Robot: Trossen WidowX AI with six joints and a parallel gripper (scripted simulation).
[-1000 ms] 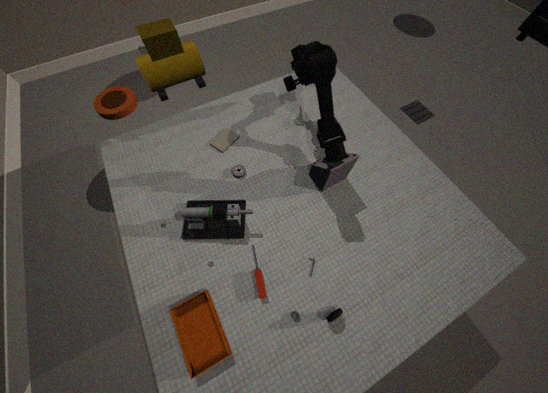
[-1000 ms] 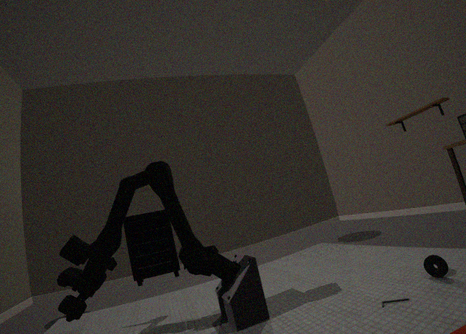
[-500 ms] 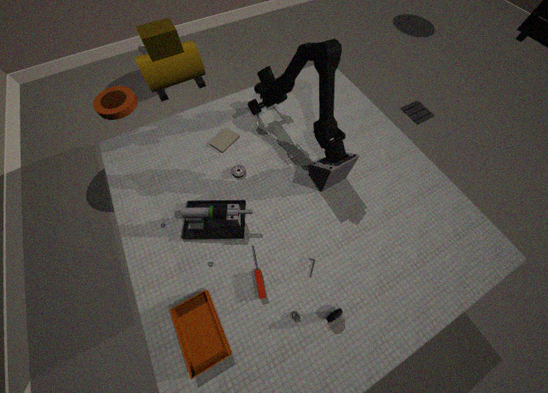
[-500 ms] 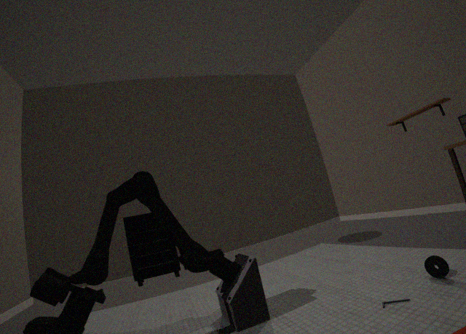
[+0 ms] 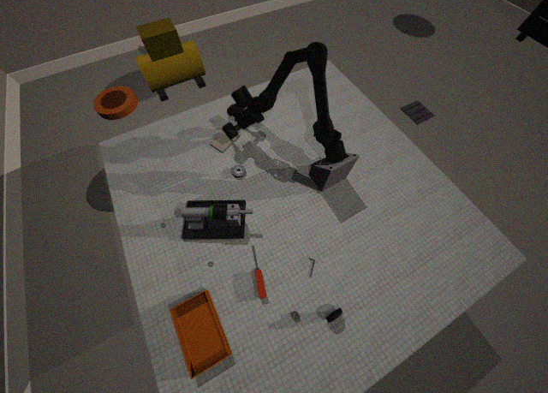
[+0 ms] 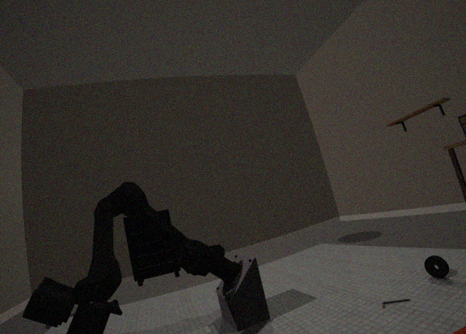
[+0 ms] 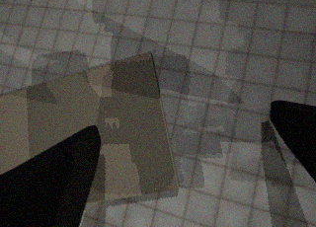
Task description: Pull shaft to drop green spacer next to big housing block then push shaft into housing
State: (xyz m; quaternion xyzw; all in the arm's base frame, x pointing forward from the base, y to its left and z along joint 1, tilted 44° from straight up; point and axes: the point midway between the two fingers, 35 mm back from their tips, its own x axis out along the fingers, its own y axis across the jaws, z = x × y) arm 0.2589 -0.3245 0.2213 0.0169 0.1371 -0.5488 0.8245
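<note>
The beige pad is 70 mm ahead of my gripper tip, 30 mm to the left of it and 10 mm below it. Round my gripper tip: dark spacer: 200 mm ahead, 390 mm to the left, 70 mm above; green spacer: 240 mm ahead, 370 mm to the left, 70 mm above; grey shaft: 180 mm ahead, 400 mm to the left, 70 mm above.
</note>
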